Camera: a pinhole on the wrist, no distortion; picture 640 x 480 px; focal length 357.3 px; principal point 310.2 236.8 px. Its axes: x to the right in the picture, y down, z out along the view. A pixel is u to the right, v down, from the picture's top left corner.
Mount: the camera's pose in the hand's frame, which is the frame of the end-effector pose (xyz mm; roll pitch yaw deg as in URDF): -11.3 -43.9 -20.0 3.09 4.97 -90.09
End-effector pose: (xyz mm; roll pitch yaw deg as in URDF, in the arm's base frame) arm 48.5 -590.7 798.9 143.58 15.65 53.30
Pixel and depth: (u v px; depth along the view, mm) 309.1 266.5 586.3
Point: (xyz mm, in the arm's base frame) 178.8 -852.8 305.6
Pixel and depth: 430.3 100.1 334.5
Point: -75.8 -803.9 506.7
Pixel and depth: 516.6 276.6 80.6
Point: -7.9 -591.6 701.2
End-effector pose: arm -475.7 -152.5 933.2 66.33 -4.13 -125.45
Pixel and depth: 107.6 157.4 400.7
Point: -638.2 138.0 1217.6
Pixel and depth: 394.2 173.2 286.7
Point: -667.3 77.4 906.6
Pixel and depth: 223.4 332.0 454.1
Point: -842.0 22.1 1142.4
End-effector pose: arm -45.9 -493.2 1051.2 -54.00 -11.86 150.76
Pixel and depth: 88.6 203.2 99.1
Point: -51.8 -573.2 1086.9
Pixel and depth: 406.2 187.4 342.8
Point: 1.4 -696.4 1344.5
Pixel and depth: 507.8 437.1 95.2
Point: -53.1 -486.2 1183.8
